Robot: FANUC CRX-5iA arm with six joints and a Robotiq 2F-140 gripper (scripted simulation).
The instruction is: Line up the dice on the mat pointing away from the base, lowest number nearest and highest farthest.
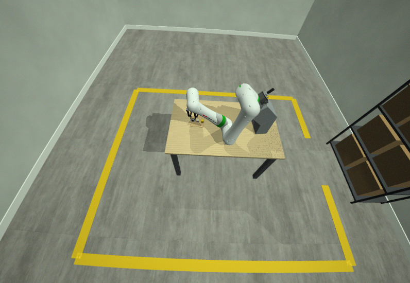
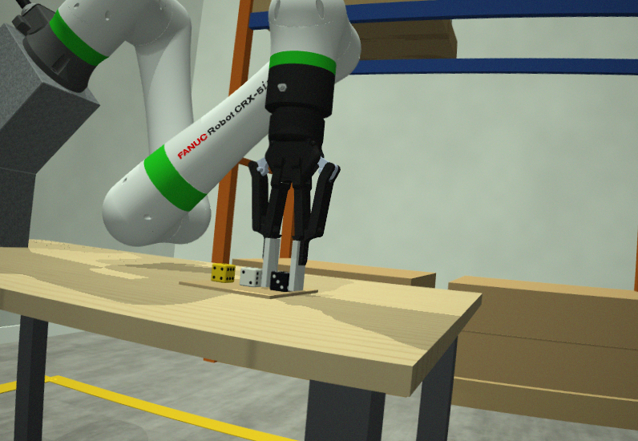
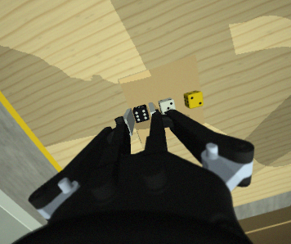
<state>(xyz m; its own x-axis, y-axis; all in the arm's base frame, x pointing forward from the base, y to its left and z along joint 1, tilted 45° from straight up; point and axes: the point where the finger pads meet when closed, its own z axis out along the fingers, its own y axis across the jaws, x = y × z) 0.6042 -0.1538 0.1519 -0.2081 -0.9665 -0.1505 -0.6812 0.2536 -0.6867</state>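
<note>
My gripper is now 2 cm above the black die. The rest, counted from my hand: tan mat (5 cm behind, 4 cm below, 1 cm to the left); then white die (5 cm behind, 2 cm below, 1 cm to the left); then yellow die (9 cm behind, 3 cm to the left, 2 cm below).
</note>
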